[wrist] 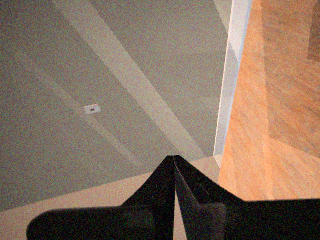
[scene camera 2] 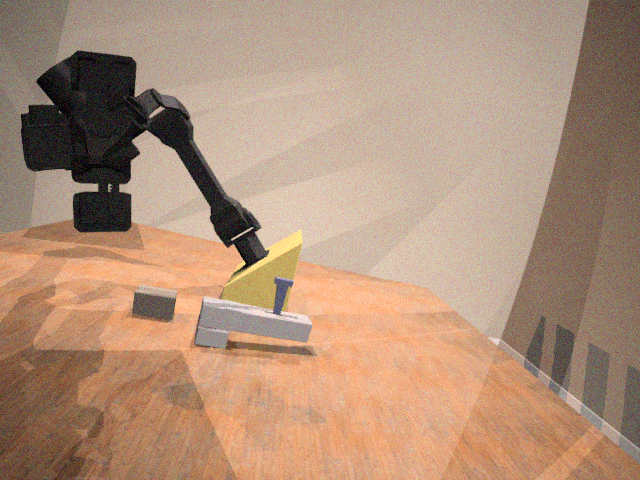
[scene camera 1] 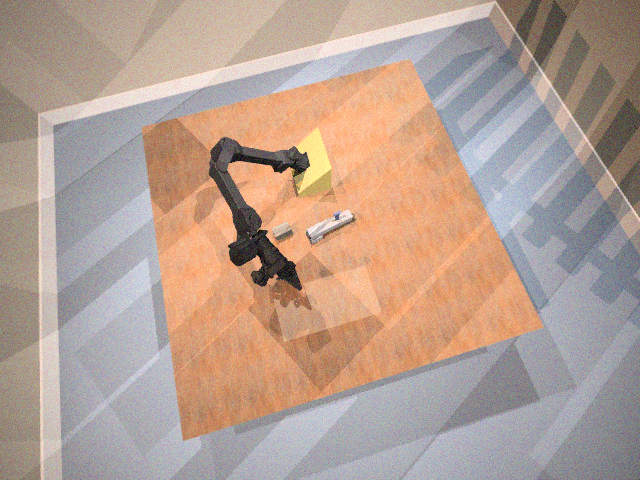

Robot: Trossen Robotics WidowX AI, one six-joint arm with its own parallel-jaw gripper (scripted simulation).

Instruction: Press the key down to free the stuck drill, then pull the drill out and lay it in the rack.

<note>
My gripper is shut and holds nothing. I also see a grey housing and a dark grey rack.
My gripper also shows in the wrist view and in scene camera 1.
</note>
